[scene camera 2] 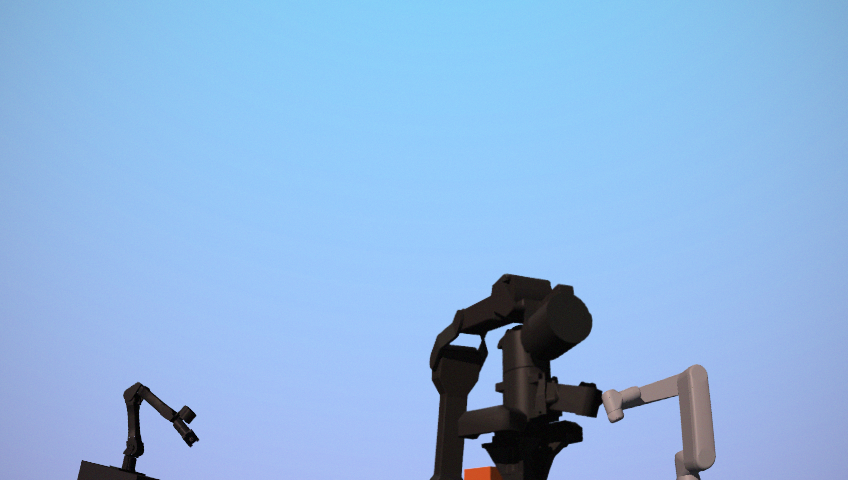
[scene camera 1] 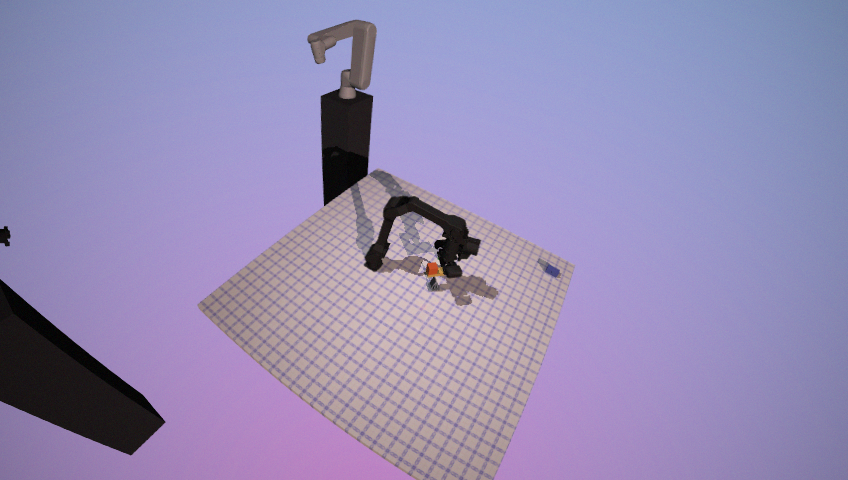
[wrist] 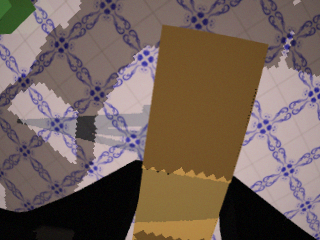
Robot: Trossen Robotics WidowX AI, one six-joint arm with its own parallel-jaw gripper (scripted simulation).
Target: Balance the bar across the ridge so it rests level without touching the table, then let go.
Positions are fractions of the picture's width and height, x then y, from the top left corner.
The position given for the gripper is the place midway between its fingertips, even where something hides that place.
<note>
The gripper (scene camera 1: 0.52, 0.57) holds a bar (wrist: 0.65, 0.35).
The gripper shows as well in the wrist view (wrist: 0.57, 0.74).
</note>
